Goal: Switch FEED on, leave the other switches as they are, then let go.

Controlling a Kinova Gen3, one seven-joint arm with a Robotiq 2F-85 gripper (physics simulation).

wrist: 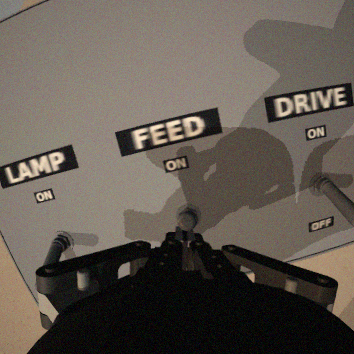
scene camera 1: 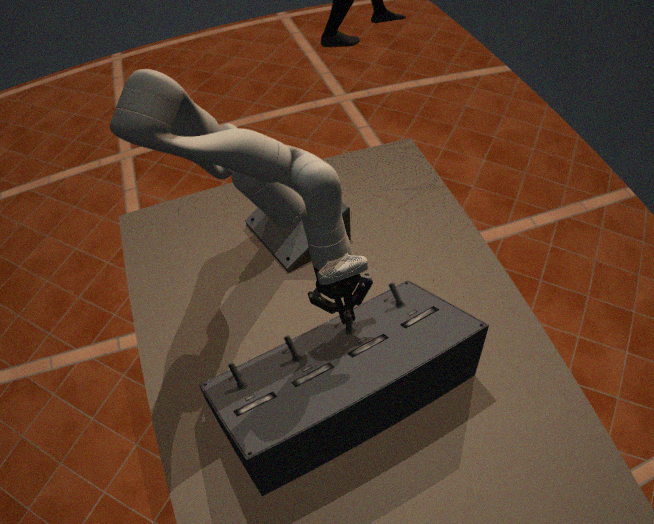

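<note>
The FEED switch lever stands on the grey switch box. In the wrist view it points almost straight at the camera, below the FEED label and its ON mark. My gripper is shut and empty. Its fingertips are right at the lever, on the side away from the ON mark, and seem to touch it. The gripper hides FEED's OFF mark. The LAMP lever and the DRIVE lever lean away from their ON marks.
A further lever stands at the left end of the box in the scene view. The LAMP and DRIVE levers stand on either side of my gripper. The box rests on a beige table top. The arm's base is behind the box.
</note>
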